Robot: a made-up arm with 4 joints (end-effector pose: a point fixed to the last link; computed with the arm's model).
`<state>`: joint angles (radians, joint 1 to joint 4).
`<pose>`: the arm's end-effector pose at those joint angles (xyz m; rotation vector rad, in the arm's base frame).
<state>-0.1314 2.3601 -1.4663 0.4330</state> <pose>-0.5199 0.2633 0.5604 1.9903 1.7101 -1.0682</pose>
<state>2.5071 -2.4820 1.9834 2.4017</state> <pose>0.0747 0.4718 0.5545 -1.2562 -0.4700 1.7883</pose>
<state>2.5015 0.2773 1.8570 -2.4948</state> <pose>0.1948 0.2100 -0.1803 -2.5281 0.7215 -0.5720</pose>
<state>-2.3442 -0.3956 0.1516 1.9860</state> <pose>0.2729 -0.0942 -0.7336 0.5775 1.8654 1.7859</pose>
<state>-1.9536 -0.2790 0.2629 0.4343</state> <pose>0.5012 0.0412 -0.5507 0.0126 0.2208 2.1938</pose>
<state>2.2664 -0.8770 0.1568 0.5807</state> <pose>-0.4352 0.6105 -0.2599 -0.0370 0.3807 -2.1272</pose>
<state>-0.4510 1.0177 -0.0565 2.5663</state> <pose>-0.4642 0.4521 0.0070 -2.6563 -0.5530 0.1911</pose>
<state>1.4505 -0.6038 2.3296 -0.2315</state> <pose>-0.0425 -0.2042 -0.5189 -0.0148 0.4885 0.9125</pose>
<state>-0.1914 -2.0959 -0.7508 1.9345</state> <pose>0.0340 -0.7986 0.1727 -0.0888 -0.6948 0.5067</pose>
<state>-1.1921 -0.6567 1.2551 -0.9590</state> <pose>0.2894 0.0136 -0.0985 -1.2576 -1.1623 2.2989</pose>
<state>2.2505 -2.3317 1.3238 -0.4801</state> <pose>-0.3103 -0.0122 0.3346 0.2742 2.3234 0.1078</pose>
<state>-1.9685 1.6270 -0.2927 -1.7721</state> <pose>0.0479 -0.2528 0.0455 -0.3822 0.0485 1.9861</pose>
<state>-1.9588 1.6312 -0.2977 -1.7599</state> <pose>0.0457 -0.2547 0.0425 -0.3755 0.0697 1.9763</pose>
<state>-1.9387 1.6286 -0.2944 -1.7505</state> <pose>0.0405 -0.2564 0.0388 -0.3658 0.0776 1.9549</pose>
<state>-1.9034 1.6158 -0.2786 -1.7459</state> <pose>0.0307 -0.2576 0.0344 -0.3528 0.0652 1.9170</pose>
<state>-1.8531 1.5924 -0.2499 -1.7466</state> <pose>0.0167 -0.2575 0.0293 -0.3385 0.0312 1.8627</pose>
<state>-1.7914 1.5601 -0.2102 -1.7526</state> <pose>-0.0003 -0.2557 0.0240 -0.3261 -0.0214 1.7958</pose>
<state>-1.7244 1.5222 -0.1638 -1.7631</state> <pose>-0.0182 -0.2520 0.0191 -0.3191 -0.0863 1.7226</pose>
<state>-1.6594 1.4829 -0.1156 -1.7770</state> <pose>-0.0350 -0.2470 0.0152 -0.3192 -0.1558 1.6510</pose>
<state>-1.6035 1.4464 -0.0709 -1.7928</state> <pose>-0.0491 -0.2417 0.0128 -0.3256 -0.2223 1.5887</pose>
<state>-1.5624 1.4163 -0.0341 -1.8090</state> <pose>-0.0594 -0.2373 0.0119 -0.3358 -0.2795 1.5418</pose>
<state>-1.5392 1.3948 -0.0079 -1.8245</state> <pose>-0.0654 -0.2344 0.0127 -0.3470 -0.3240 1.5137</pose>
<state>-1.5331 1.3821 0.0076 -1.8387</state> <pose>-0.0677 -0.2333 0.0148 -0.3570 -0.3556 1.5038</pose>
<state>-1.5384 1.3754 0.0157 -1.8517</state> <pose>-0.0674 -0.2333 0.0178 -0.3656 -0.3783 1.5060</pose>
